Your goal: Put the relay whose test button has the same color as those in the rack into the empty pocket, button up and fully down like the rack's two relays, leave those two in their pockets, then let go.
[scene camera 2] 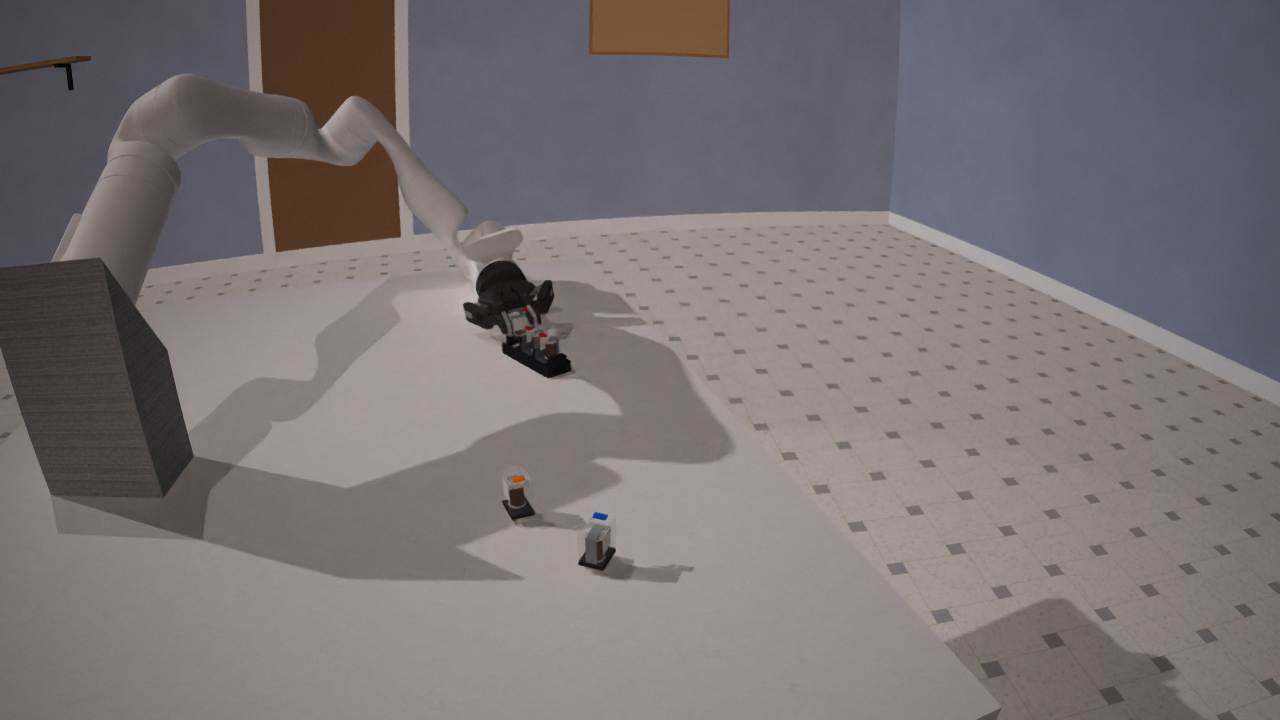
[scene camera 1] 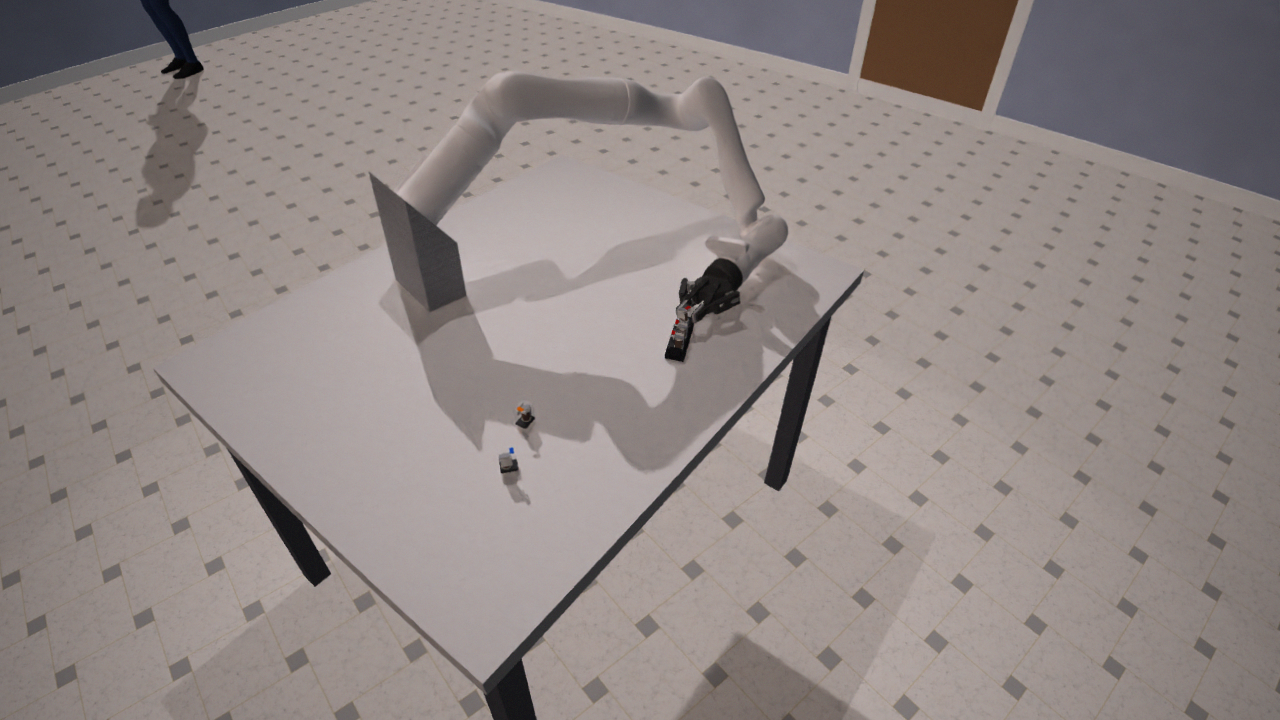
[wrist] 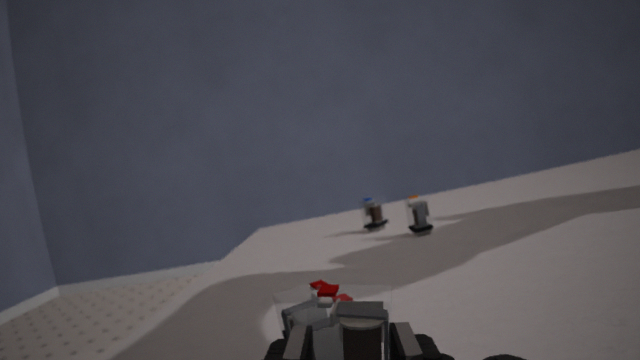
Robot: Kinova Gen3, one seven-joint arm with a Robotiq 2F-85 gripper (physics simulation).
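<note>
The black rack [scene camera 1: 675, 356] [scene camera 2: 528, 360] stands on the table with two red-button relays [scene camera 1: 678, 336] [scene camera 2: 547, 345] upright in it. My gripper [scene camera 1: 686, 310] [scene camera 2: 519, 324] [wrist: 350, 347] is shut on a third relay [wrist: 362, 342], clear-cased with a red button. It holds it at the rack's end nearest the arm, beside the seated relays. The held relay's button shows higher than the rack's buttons in scene camera 2. The pocket below and the relay's foot are hidden, so contact and depth cannot be told. In the wrist view part of a rack relay [wrist: 305, 315] shows behind the held one.
An orange-button relay [scene camera 1: 525, 415] [scene camera 2: 516, 493] [wrist: 420, 215] and a blue-button relay [scene camera 1: 508, 462] [scene camera 2: 597, 542] [wrist: 374, 215] stand upright on the table [scene camera 1: 402, 537] [scene camera 2: 358, 644], well away from the rack. A grey wedge-shaped block [scene camera 1: 420, 250] [scene camera 2: 80, 385] stands by the arm's base. The table edge runs beyond the rack.
</note>
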